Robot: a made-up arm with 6 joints.
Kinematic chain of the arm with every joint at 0, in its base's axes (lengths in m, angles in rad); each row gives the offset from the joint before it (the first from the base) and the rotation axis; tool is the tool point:
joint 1: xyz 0 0 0.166 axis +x
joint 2: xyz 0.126 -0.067 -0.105 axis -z
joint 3: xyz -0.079 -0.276 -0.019 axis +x
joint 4: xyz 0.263 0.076 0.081 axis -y
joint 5: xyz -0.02 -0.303 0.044 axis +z
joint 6: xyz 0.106 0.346 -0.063 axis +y
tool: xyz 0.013 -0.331 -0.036
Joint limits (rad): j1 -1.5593..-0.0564 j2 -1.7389..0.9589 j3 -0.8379..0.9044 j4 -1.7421..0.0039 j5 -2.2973..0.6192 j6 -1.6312..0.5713
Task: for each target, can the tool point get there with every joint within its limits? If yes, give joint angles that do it. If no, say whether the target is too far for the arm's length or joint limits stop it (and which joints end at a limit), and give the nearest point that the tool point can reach.
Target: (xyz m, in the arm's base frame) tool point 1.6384 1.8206 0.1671
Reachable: no: too far | nearest point 0.6748 0.2973 0.0737 | short by 1.805 m
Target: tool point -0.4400 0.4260 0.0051
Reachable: no: joint limits stop it (at a limit: joint 1, joint 2, joint 3, joint 5) | nearest point -0.1693 0.2045 0.5429 | short by 0.641 m
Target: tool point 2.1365 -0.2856 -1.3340
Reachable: no: too far | nearest point 0.7586 -0.1276 -0.1589 | short by 1.818 m
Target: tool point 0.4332 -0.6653 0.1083
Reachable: yes | joints -0.3550 -0.1995 0.5542 -0.3049 -1.3219 -0.3330
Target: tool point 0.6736 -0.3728 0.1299
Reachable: yes | joints -0.2507 -0.6495 0.0105 -0.4226 -0.5231 -0.5907
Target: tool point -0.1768 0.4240 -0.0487
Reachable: no: joint limits stop it (at a limit: joint 2, joint 3, joint 4, joint 5, joint 6) | nearest point 0.3838 0.2251 0.0520 | short by 0.603 m
